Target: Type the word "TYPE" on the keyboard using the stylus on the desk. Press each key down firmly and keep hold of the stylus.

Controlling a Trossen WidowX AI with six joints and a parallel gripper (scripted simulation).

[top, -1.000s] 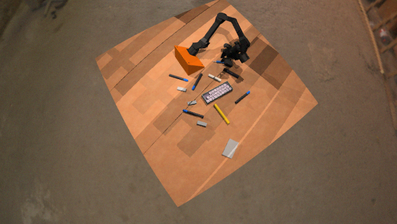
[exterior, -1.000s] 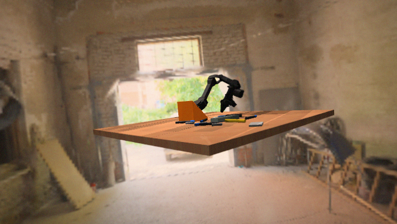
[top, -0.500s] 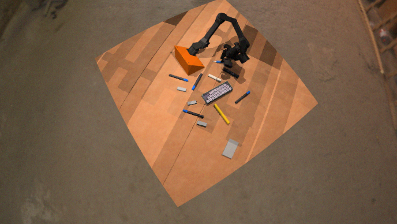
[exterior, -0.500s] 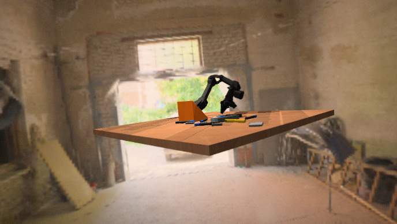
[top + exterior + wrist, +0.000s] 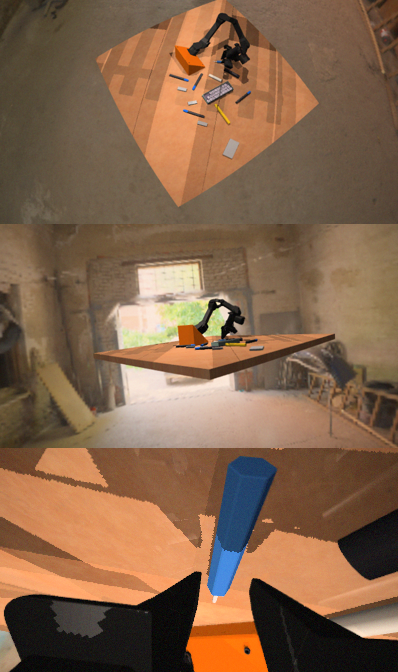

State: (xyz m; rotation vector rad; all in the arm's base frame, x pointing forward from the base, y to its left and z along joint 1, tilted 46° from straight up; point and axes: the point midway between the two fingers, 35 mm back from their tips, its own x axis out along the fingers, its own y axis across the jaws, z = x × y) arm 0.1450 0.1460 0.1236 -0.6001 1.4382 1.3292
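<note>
My gripper tip is 10 mm to the left of the blue stylus, 10 mm past it and 10 mm above it. Also, from my gripper tip: dark cylinder: 120 mm ahead, 30 mm to the left, 10 mm below; then yellow stick: 360 mm ahead, 180 mm to the right, 10 mm below; then white cylinder: 100 mm to the right, 100 mm ahead, 10 mm below.
</note>
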